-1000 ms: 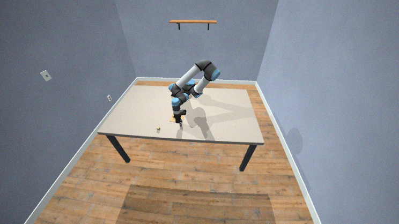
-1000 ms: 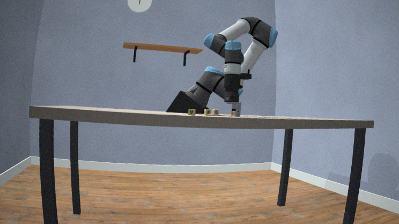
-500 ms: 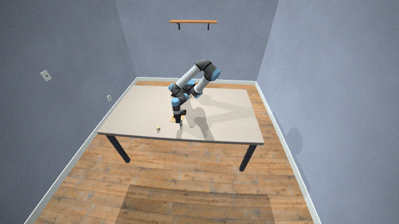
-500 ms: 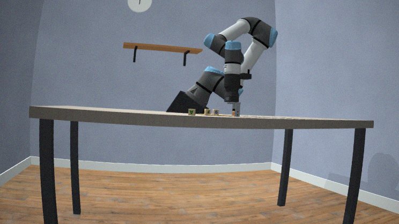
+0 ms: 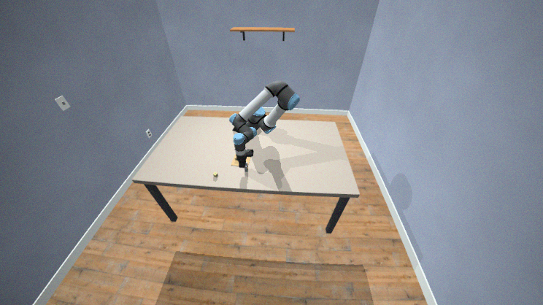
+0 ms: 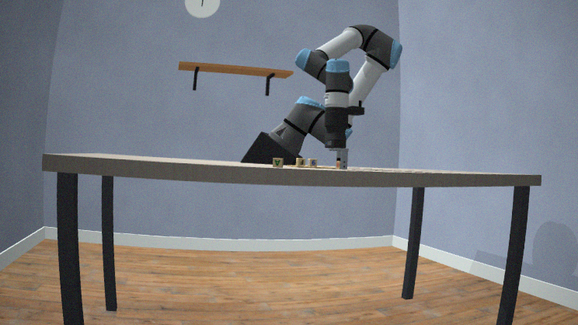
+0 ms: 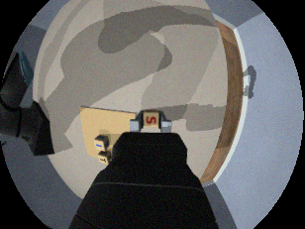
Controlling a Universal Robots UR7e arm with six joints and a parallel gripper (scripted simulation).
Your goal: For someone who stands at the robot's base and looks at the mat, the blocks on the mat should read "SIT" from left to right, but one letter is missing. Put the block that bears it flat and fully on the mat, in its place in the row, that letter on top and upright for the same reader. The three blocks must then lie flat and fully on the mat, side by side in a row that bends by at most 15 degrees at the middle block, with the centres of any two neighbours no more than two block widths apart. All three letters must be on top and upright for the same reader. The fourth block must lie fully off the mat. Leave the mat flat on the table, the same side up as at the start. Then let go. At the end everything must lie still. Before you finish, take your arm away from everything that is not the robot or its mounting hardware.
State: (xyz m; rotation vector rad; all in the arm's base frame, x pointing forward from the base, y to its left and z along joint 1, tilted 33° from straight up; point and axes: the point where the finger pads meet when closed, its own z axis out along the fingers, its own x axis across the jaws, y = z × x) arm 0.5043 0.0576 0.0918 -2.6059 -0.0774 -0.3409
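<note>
Now: hand 100 mm past the mat, 70 mm to the left of it and 20 mm above it. Round my hand: orange block 10 mm below.
</note>
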